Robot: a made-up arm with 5 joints.
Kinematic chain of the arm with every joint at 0, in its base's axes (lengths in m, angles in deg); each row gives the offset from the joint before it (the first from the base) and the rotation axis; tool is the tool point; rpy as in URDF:
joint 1: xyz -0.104 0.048 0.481 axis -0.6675 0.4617 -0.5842
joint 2: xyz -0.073 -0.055 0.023 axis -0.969 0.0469 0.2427
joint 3: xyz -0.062 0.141 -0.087 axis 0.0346 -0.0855 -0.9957
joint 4: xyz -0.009 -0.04 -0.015 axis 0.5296 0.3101 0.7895
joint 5: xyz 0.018 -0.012 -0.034 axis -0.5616 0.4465 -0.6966
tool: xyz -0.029 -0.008 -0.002 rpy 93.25 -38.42 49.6
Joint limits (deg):
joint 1: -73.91..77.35
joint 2: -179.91..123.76
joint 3: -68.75..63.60
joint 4: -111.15..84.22
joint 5: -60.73..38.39
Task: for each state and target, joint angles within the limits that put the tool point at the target. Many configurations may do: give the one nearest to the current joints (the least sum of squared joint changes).
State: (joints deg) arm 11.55 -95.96 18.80 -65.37 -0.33
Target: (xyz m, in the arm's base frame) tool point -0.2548 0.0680 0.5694
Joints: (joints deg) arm -31.03 -88.33 -2.40 -64.89 -3.34
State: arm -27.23 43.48 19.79 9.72 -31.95
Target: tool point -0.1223 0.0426 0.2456
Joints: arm -63.86 38.33 9.30 12.59 -36.74
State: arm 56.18 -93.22 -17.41 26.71 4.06
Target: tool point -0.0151 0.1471 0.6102
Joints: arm 64.45 -134.08 -49.71 23.23 -4.90
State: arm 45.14 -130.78 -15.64 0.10 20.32
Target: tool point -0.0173 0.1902 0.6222
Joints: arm 73.49 -140.69 0.73 2.74 22.02
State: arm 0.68 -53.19 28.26 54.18 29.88
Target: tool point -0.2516 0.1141 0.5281
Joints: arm -27.21 -62.14 -7.93 51.20 30.66
